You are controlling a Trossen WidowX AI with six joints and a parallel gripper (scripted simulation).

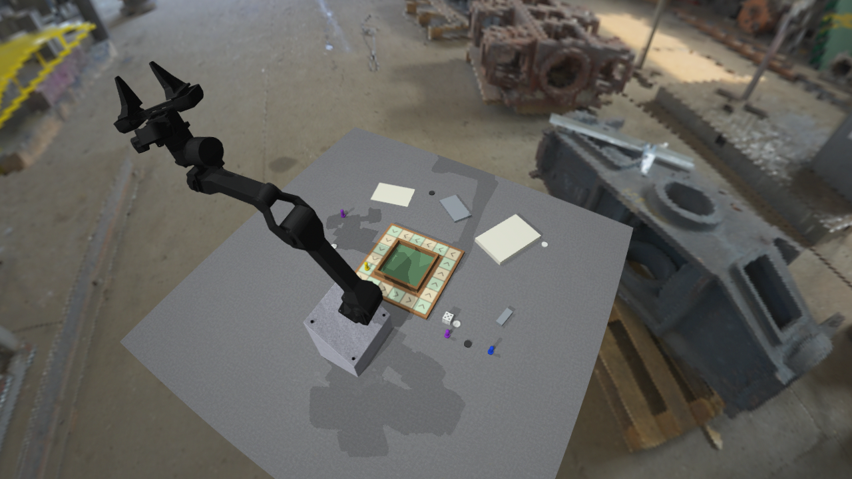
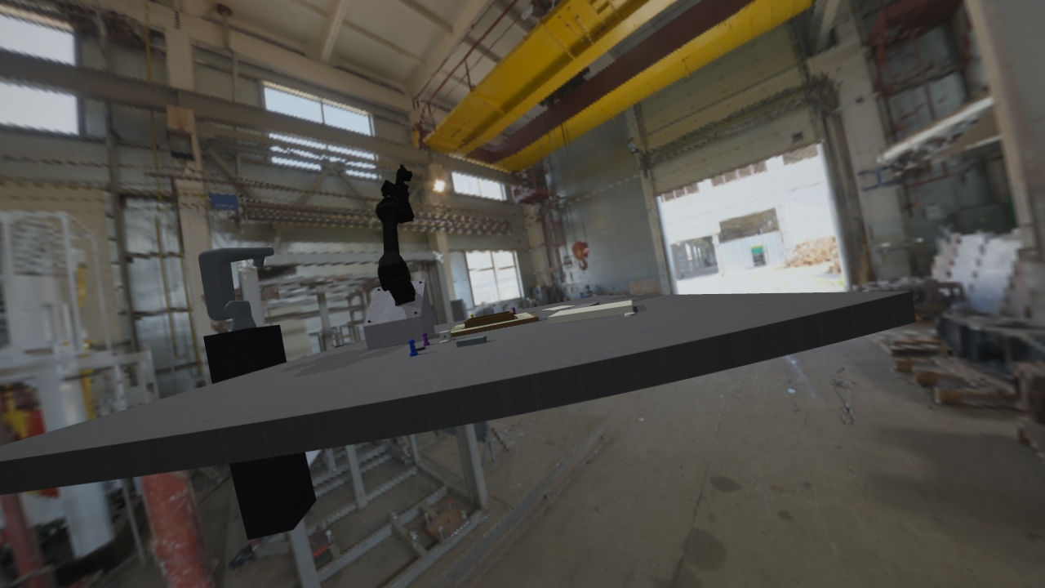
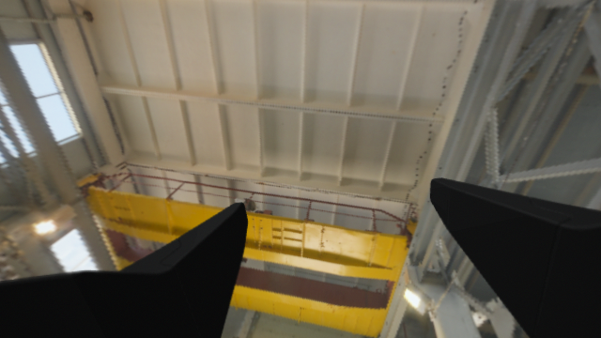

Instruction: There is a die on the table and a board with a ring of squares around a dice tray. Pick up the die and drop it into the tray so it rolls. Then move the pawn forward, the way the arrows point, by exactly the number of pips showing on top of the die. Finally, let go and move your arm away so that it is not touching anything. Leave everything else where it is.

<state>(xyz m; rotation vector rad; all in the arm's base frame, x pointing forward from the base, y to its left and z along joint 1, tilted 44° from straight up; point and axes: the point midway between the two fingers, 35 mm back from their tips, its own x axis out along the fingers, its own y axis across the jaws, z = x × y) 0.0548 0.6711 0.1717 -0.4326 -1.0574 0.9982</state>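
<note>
Now: gripper tip 760 mm above the white die, 600 mm to the left of it and 150 mm short of it. Also, from my gripper tip: cream card: 770 mm below, 580 mm ahead, 220 mm to the right; green dice tray: 770 mm below, 410 mm to the right, 280 mm ahead; yellow pawn: 740 mm below, 290 mm to the right, 220 mm ahead.
</note>
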